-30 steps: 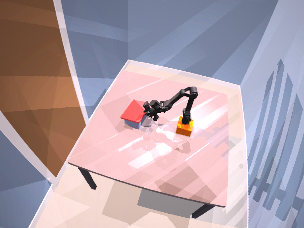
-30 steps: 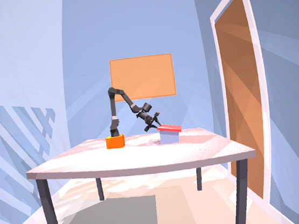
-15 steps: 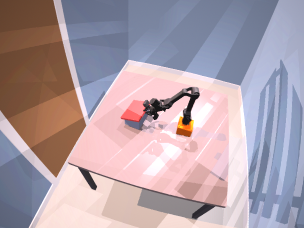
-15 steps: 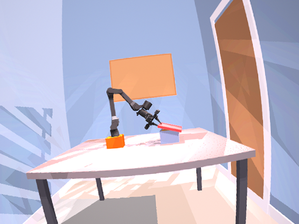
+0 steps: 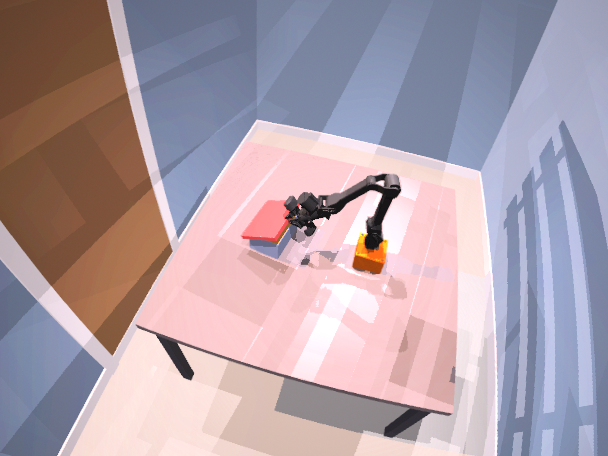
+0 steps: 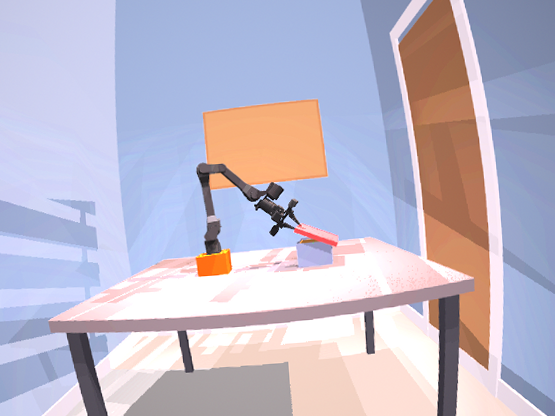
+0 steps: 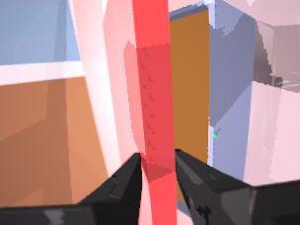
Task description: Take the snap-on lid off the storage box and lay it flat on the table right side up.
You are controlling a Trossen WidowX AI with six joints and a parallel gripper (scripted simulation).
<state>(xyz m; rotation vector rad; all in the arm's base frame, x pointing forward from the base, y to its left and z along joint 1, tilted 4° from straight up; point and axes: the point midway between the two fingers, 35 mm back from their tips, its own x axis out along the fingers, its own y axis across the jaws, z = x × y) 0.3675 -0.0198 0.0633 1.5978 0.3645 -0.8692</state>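
My gripper tip is 7 cm short of the lid, 3 cm above it and 2 cm to the left of it. Also, from my gripper tip: storage box 10 cm below, 6 cm ahead, 2 cm to the right.
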